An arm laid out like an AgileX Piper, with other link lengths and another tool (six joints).
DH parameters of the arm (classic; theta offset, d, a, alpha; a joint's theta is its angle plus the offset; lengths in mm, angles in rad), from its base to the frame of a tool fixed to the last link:
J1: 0 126.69 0 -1.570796
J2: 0.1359 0 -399.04 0
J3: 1.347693 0 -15.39 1.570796
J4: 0 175.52 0 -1.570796
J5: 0 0 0 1.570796
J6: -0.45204 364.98 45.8 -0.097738
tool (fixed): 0 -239.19 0 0
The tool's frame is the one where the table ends.
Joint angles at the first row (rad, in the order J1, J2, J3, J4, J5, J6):
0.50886 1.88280 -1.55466 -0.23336 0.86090 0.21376
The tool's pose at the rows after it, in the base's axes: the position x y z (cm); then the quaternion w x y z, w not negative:
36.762 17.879 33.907 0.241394 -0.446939 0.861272 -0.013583
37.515 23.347 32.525 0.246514 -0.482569 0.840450 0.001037
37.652 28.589 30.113 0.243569 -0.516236 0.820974 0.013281
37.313 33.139 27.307 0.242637 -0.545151 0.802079 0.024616
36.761 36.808 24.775 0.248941 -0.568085 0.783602 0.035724
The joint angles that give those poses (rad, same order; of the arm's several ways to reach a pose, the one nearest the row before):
0.60025 1.95820 -1.70547 -0.22282 0.89913 0.20990
0.69161 2.05363 -1.83968 -0.21335 0.92685 0.20619
0.77411 2.15526 -1.94986 -0.20589 0.93967 0.20326
0.84283 2.24694 -2.02780 -0.20017 0.92464 0.20145
0.89665 2.31959 -2.07825 -0.19759 0.88523 0.20044

